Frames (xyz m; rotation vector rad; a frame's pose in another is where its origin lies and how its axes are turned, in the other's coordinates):
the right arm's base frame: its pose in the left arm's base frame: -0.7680 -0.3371 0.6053 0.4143 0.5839 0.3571
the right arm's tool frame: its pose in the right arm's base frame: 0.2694 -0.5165 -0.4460 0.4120 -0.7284 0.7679
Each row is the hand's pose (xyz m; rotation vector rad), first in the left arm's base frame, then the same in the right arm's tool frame.
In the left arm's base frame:
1: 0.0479 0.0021 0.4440 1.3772 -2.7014 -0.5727
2: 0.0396 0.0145 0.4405 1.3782 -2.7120 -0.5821
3: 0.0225 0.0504 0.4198 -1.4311 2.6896 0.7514
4: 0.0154 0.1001 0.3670 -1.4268 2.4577 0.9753
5: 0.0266 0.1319 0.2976 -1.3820 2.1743 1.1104
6: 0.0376 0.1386 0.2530 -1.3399 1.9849 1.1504
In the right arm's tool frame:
1: 1.0793 -0.0104 -0.0938 -0.0097 -2.4752 0.6502
2: 1.0768 -0.0046 -0.1077 -0.0055 -2.4870 0.6535
3: 1.0686 0.0001 -0.1515 0.0527 -2.5820 0.5504
4: 1.0560 -0.0216 -0.2199 0.2042 -2.7637 0.3903
5: 1.0397 -0.0713 -0.2767 0.4286 -2.9560 0.2807
6: 1.0261 -0.1088 -0.3004 0.6064 -3.0708 0.2374

